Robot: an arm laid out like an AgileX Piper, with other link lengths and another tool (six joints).
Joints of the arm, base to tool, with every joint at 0 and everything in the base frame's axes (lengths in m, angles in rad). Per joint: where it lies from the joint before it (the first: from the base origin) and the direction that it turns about. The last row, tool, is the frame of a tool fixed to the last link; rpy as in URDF.
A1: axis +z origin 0 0 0.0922
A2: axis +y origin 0 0 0
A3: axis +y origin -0.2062 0 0.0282
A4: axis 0.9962 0 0.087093 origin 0.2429 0 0.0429
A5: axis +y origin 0 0 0
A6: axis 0.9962 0 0.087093 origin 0.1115 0 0.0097
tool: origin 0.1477 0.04 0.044 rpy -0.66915 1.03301 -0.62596
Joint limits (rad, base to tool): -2.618..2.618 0..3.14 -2.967..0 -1.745..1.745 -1.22..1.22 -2.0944..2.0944
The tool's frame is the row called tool.
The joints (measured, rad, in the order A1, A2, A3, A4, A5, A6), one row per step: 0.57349 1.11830 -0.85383 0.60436 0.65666 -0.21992; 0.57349 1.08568 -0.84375 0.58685 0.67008 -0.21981; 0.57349 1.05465 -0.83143 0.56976 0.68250 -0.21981; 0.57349 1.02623 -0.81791 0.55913 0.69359 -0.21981; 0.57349 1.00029 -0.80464 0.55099 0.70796 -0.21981; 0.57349 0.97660 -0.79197 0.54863 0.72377 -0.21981; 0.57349 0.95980 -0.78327 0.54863 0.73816 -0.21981; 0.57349 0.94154 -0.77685 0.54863 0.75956 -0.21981; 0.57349 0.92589 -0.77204 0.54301 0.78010 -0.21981; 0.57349 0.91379 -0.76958 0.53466 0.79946 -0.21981; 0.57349 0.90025 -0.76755 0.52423 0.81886 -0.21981; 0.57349 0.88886 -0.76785 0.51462 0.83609 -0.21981; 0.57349 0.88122 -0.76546 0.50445 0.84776 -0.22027
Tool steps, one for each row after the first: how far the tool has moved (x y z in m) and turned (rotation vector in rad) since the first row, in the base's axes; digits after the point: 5 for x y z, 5 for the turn. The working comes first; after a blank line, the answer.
Tool pose at each row, in the base's axes (x y z in m, rotation vector in rad; the steps are taken from these numbers as rounded here): 0.25661 0.30768 0.13825 -0.71207 1.86975 0.76682; 0.25180 0.30457 0.14197 -0.73142 1.85459 0.75809; 0.24705 0.30126 0.14405 -0.75001 1.84273 0.74848; 0.24236 0.29846 0.14540 -0.76286 1.83455 0.74362; 0.23708 0.29596 0.14555 -0.77586 1.83139 0.74184; 0.23144 0.29410 0.14546 -0.78542 1.83155 0.74567; 0.22674 0.29294 0.14514 -0.79281 1.83385 0.75102; 0.22077 0.29184 0.14515 -0.80392 1.83743 0.75887; 0.21560 0.29029 0.14434 -0.81889 1.84100 0.76082; 0.21128 0.28863 0.14315 -0.83526 1.84481 0.75942; 0.20711 0.28664 0.14230 -0.85275 1.84671 0.75569; 0.20373 0.28491 0.14216 -0.86816 1.84696 0.75172; 0.20143 0.28309 0.14040 -0.88190 1.84946 0.74505

-0.00481 -0.00311 0.00372 -0.00722 -0.01822 0.01024; -0.00956 -0.00642 0.00580 -0.01608 -0.03384 0.01946; -0.01425 -0.00922 0.00715 -0.02127 -0.04380 0.02672; -0.01953 -0.01172 0.00730 -0.02696 -0.04811 0.03525; -0.02517 -0.01358 0.00721 -0.02933 -0.04692 0.04379; -0.02987 -0.01474 0.00689 -0.03075 -0.04311 0.05136; -0.03584 -0.01584 0.00690 -0.03306 -0.03732 0.06262; -0.04101 -0.01739 0.00609 -0.04046 -0.03425 0.07385; -0.04533 -0.01905 0.00490 -0.05049 -0.03241 0.08449; -0.04950 -0.02104 0.00405 -0.06152 -0.03318 0.09497; -0.05288 -0.02277 0.00391 -0.07104 -0.03529 0.10399; -0.05518 -0.02459 0.00215 -0.08223 -0.03650 0.11045
